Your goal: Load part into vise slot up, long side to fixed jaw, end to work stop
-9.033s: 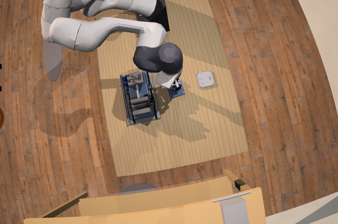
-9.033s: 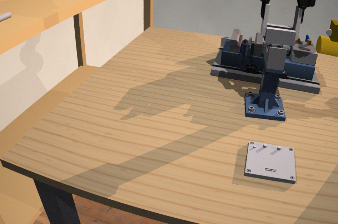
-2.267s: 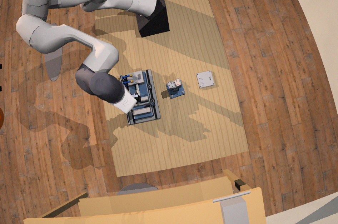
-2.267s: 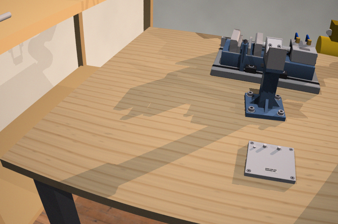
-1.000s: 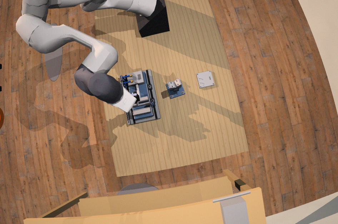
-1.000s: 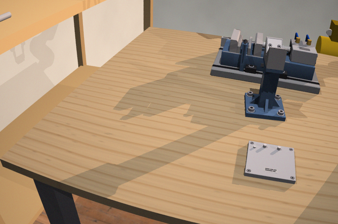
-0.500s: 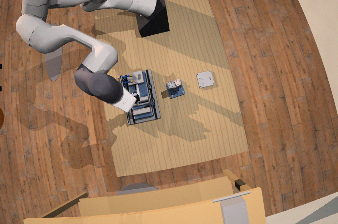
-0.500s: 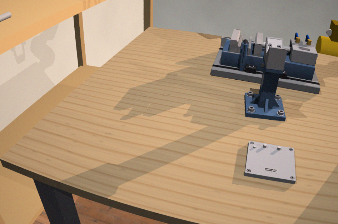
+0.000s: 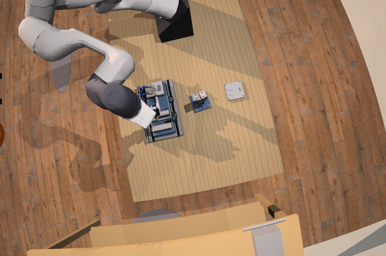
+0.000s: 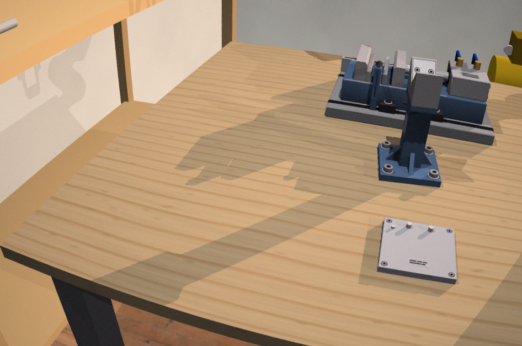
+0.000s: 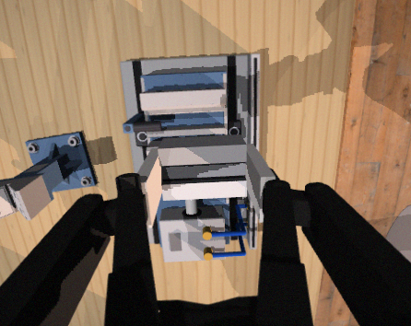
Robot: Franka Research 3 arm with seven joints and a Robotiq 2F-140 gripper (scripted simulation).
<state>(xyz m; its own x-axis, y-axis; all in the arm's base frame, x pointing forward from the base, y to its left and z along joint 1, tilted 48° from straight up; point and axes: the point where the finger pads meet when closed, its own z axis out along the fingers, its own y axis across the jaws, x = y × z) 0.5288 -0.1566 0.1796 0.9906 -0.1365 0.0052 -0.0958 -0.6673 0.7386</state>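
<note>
Right now the fixed jaw is 30 mm ahead of my hand, 20 mm to the left of it and 180 mm below it. Also, from my hand: work stop 10 mm ahead, 70 mm to the left, 170 mm below; then moving jaw 30 mm behind, 20 mm to the left, 180 mm below; then part 20 mm below.
</note>
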